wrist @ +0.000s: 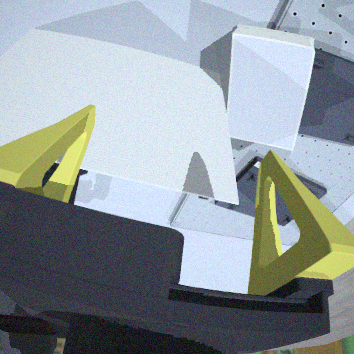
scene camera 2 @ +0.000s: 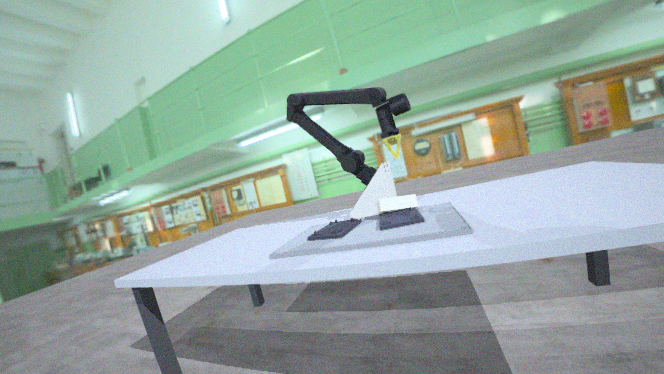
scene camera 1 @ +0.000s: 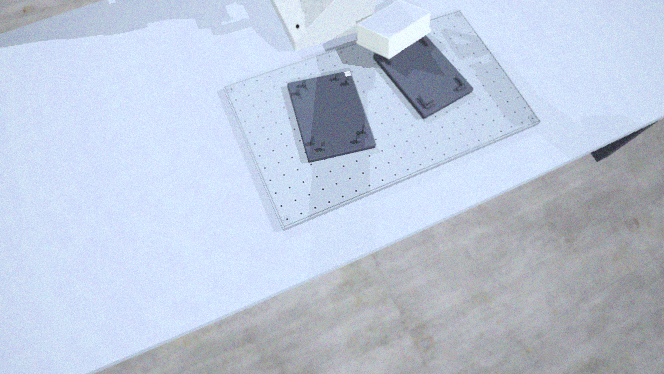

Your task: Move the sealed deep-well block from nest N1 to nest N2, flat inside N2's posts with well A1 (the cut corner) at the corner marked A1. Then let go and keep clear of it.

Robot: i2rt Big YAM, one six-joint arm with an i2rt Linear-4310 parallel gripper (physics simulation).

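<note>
The deep-well block appears as a pale white box at the back end of the right dark nest plate. Its exact seating and cut corner cannot be made out. The left dark nest plate holds no block; corner posts and a small white mark at its back right corner show in scene camera 1. No N1 or N2 label is readable. My gripper is open and empty, high above the block, which lies beyond the right finger in the wrist view.
A tall white triangular panel stands beside the block, behind the plates, and rises close to my gripper's height in scene camera 2. Both nest plates sit on a perforated board on the white table.
</note>
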